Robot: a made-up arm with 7 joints. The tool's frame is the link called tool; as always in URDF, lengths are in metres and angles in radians. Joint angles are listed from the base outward. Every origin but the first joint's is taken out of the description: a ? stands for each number. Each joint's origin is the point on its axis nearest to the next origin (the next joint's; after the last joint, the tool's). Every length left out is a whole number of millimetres.
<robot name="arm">
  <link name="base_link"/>
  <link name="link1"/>
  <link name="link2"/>
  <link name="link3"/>
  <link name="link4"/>
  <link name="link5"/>
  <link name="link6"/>
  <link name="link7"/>
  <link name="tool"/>
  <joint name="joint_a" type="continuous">
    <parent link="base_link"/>
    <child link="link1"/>
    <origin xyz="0 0.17 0" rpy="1.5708 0 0"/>
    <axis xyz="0 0 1"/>
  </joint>
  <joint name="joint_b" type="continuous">
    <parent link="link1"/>
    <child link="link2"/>
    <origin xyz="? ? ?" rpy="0 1.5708 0"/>
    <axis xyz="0 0 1"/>
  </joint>
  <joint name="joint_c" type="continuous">
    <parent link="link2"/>
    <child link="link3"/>
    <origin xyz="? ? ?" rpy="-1.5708 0 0"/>
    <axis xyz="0 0 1"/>
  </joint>
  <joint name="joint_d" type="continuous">
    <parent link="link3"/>
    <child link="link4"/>
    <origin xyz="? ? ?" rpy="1.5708 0 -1.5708"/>
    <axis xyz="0 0 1"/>
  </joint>
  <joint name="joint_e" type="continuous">
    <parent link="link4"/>
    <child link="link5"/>
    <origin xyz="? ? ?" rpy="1.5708 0 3.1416"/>
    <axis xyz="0 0 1"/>
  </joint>
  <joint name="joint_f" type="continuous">
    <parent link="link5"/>
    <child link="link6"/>
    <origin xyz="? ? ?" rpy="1.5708 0 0"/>
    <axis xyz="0 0 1"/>
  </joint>
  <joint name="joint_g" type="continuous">
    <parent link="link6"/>
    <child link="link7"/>
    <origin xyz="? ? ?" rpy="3.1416 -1.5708 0"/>
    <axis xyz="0 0 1"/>
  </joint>
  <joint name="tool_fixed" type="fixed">
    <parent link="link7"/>
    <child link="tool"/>
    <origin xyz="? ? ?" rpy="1.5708 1.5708 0"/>
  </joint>
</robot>
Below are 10 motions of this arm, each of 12 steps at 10 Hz.
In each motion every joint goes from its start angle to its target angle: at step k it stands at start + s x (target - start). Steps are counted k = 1, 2, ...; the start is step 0. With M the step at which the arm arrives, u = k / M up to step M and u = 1 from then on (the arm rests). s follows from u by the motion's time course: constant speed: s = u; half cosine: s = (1 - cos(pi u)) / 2; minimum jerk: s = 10 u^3 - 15 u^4 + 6 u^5.
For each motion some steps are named. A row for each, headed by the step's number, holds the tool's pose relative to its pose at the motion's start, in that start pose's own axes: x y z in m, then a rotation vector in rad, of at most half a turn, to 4 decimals.
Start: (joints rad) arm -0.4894 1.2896 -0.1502 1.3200 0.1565 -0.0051 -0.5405
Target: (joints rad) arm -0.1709 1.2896 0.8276 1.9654 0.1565 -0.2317 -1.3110
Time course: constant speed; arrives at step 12
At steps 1, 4, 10, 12:
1: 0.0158 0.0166 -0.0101 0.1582 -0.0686 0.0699
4: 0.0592 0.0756 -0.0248 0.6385 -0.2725 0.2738
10: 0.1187 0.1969 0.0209 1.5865 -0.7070 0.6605
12: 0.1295 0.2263 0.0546 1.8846 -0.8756 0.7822

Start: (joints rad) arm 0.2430 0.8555 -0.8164 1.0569 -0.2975 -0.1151 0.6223
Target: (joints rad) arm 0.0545 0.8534 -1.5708 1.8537 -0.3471 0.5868 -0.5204
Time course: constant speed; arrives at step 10
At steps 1, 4, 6, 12:
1: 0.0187 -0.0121 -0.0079 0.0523 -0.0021 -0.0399
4: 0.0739 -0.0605 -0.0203 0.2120 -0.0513 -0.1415
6: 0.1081 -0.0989 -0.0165 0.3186 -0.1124 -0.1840
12: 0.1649 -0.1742 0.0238 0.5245 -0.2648 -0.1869

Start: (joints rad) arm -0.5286 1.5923 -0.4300 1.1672 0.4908 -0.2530 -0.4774
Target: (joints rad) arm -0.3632 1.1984 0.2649 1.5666 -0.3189 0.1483 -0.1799
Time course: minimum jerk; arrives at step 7
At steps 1, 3, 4, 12:
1: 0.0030 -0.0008 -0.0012 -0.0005 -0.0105 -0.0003
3: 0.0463 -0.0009 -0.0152 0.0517 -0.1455 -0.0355
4: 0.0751 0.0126 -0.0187 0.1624 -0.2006 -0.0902
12: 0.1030 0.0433 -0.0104 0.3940 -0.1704 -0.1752

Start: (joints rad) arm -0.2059 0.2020 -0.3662 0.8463 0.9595 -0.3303 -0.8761
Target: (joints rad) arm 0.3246 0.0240 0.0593 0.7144 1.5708 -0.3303 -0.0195
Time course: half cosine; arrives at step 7
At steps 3, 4, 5, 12:
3: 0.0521 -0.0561 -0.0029 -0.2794 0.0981 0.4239
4: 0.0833 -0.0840 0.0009 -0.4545 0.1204 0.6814
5: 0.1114 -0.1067 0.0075 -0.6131 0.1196 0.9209
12: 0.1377 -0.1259 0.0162 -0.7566 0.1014 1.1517

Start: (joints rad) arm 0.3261 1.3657 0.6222 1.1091 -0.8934 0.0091 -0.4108
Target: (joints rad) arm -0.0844 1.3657 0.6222 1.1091 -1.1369 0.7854 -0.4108
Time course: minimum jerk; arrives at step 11
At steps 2, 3, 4, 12:
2: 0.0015 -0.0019 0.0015 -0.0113 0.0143 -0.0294
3: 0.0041 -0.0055 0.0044 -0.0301 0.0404 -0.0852
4: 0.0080 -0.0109 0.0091 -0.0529 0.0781 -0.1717
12: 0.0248 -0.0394 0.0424 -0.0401 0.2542 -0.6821

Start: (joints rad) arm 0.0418 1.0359 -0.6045 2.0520 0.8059 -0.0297 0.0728
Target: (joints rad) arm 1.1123 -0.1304 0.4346 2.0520 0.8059 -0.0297 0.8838
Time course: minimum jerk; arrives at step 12
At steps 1, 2, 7, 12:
1: 0.0014 0.0006 -0.0010 -0.0011 -0.0112 -0.0026
2: 0.0101 0.0043 -0.0069 -0.0077 -0.0781 -0.0188
7: 0.1861 0.0381 -0.0116 -0.1575 -1.3301 -0.4523
12: 0.2316 0.0349 0.0217 -0.2170 -1.9291 -0.6606

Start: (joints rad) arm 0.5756 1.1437 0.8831 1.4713 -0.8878 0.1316 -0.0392
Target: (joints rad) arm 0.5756 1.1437 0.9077 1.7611 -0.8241 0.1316 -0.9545
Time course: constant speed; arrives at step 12
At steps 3, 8, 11, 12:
3: 0.0082 0.0123 0.0011 0.2859 -0.0374 0.0302
8: 0.0214 0.0327 0.0054 0.7603 -0.0868 0.0993
11: 0.0291 0.0448 0.0094 1.0432 -0.1073 0.1522
12: 0.0316 0.0488 0.0109 1.1371 -0.1123 0.1717

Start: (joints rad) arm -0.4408 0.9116 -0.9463 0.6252 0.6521 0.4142 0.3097
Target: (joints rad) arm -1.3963 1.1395 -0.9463 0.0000 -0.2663 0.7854 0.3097
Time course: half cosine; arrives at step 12
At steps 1, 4, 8, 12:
1: -0.0065 0.0009 -0.0014 0.0111 0.0340 -0.0101
4: -0.0953 0.0155 -0.0051 0.1555 0.5003 -0.1708
8: -0.2453 0.0644 0.0708 0.4429 1.4708 -0.6615
12: -0.2810 0.0965 0.1350 0.5867 1.9142 -0.9900

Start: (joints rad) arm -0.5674 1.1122 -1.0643 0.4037 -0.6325 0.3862 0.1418
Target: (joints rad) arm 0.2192 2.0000 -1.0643 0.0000 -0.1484 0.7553 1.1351
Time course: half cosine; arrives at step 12
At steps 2, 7, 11, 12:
2: -0.0306 0.0060 -0.0065 -0.0785 0.1048 0.0779
7: -0.2689 -0.0505 0.0273 -0.7771 0.6814 1.0780
11: -0.3377 -0.1697 0.1084 -1.1466 0.7085 1.9425
12: -0.3386 -0.1762 0.1130 -1.1604 0.7025 1.9874

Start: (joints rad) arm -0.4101 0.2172 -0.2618 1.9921 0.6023 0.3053 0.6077
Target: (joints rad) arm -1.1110 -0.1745 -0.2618 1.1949 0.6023 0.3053 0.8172
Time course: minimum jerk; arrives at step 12
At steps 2, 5, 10, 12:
2: -0.0095 0.0006 0.0019 0.0149 0.0149 0.0449
5: -0.0951 -0.0155 0.0256 0.1401 0.1388 0.4450
10: -0.2230 -0.1616 0.0854 0.3687 0.3248 1.2692
12: -0.2266 -0.1737 0.0881 0.3815 0.3321 1.3175

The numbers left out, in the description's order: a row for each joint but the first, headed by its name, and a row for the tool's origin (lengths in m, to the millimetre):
joint_b: 0 0 0
joint_c: 0 -0.21 0
joint_d: 0 0 0
joint_e: 0 -0.204 0
joint_f: 0 0 0
joint_g: 0 0 0
tool: 0 0 0

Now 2 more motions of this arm.
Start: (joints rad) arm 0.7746 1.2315 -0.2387 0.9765 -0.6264 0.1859 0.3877
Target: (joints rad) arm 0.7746 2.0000 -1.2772 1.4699 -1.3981 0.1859 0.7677
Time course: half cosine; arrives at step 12
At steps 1, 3, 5, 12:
1: -0.0002 0.0010 0.0010 -0.0033 0.0047 -0.0343
3: -0.0021 0.0059 0.0086 -0.0347 0.0470 -0.2912
5: -0.0099 0.0041 0.0228 -0.1140 0.1406 -0.7175
12: -0.0764 -0.0364 0.0904 -0.4843 0.4191 -1.7472

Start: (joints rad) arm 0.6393 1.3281 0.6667 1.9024 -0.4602 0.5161 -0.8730
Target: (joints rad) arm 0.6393 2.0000 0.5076 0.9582 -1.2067 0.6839 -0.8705
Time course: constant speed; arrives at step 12
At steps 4, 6, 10, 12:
4: -0.0294 -0.0336 -0.0306 0.0692 -0.2373 -0.4078
6: -0.0446 -0.0444 -0.0504 0.1222 -0.3623 -0.6132
10: -0.0725 -0.0514 -0.0999 0.2594 -0.6139 -1.0261
12: -0.0835 -0.0468 -0.1289 0.3404 -0.7360 -1.2337

